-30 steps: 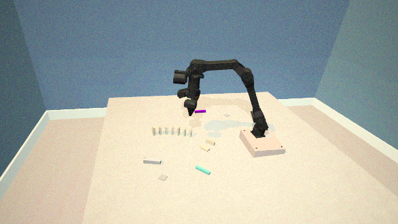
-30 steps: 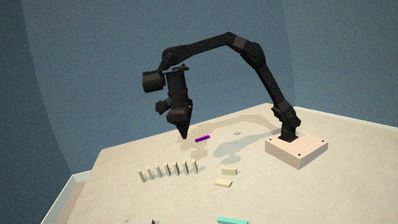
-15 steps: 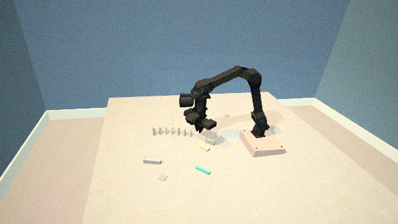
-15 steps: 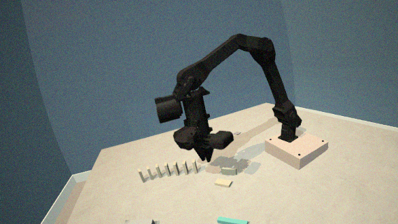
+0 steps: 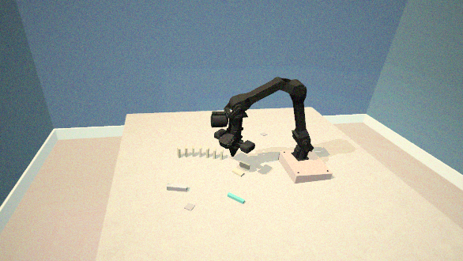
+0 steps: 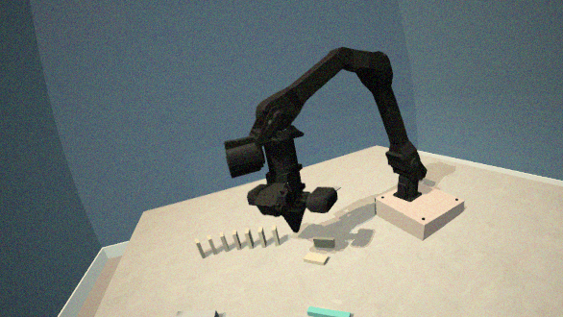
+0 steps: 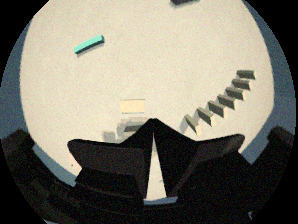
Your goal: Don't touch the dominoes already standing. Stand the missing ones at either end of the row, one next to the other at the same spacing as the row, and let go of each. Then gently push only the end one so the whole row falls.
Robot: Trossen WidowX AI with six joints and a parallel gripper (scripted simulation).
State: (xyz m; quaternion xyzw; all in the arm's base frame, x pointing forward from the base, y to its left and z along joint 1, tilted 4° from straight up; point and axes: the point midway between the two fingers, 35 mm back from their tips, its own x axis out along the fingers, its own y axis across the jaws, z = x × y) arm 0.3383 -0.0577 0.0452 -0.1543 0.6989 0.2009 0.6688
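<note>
My gripper tip is now 60 mm short of the teal bar, 180 mm to the right of it and 70 mm above it. From my gripper tip the other things lie so: purple bar (150 mm behind, 340 mm to the right, 70 mm below); grey block (260 mm ahead, 50 mm to the left, 70 mm below).
</note>
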